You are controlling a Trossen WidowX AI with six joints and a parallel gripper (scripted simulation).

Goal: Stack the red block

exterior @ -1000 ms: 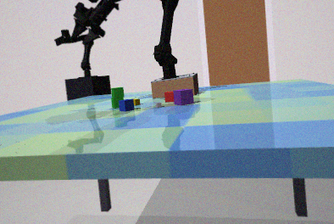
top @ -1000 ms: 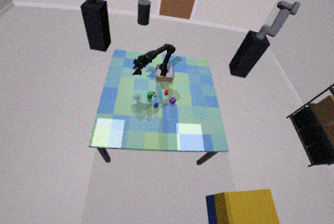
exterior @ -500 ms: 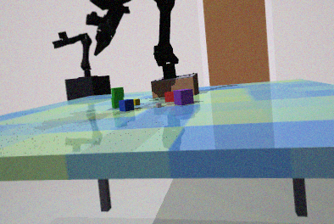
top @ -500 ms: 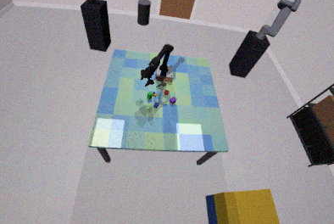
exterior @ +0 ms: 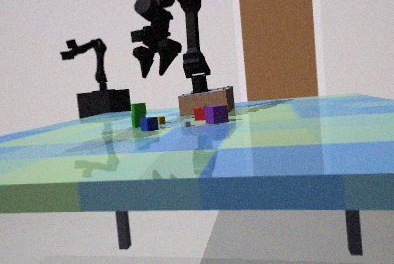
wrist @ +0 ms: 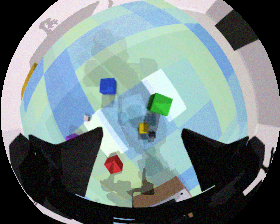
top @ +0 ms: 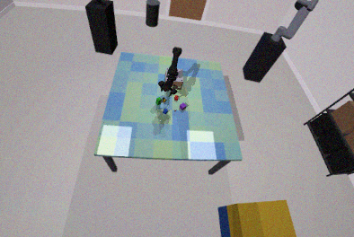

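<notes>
My gripper tip is 13 cm above the red block, 12 cm to the right of it and 8 cm past it. Round my gripper tip: small yellow block: 14 cm below, 2 cm behind; then blue block: 13 cm below, 11 cm ahead, 3 cm to the left; then purple block: 20 cm to the left, 12 cm below, 1 cm ahead.
</notes>
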